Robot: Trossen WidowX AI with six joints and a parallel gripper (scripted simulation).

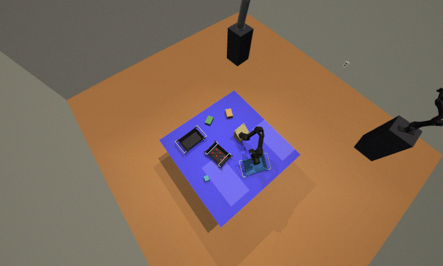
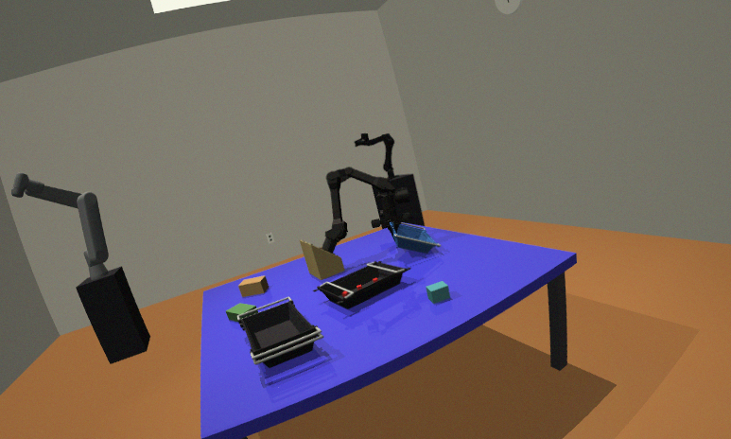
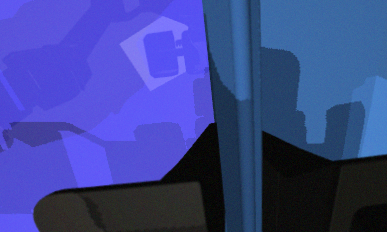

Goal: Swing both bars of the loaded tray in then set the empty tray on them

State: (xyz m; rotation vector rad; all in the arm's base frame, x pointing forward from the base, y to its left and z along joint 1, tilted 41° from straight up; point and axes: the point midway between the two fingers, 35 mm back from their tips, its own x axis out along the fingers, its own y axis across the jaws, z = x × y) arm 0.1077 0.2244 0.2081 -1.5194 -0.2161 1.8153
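The blue tray lies 80 mm to the left of my gripper tip, 40 mm ahead of it and 10 mm below it. Also, from my gripper tip: teal block (560 mm ahead, 200 mm to the right, 60 mm below); then orange block (670 mm to the right, 240 mm behind, 50 mm below); then green block (770 mm to the right, 60 mm below, 30 mm ahead).
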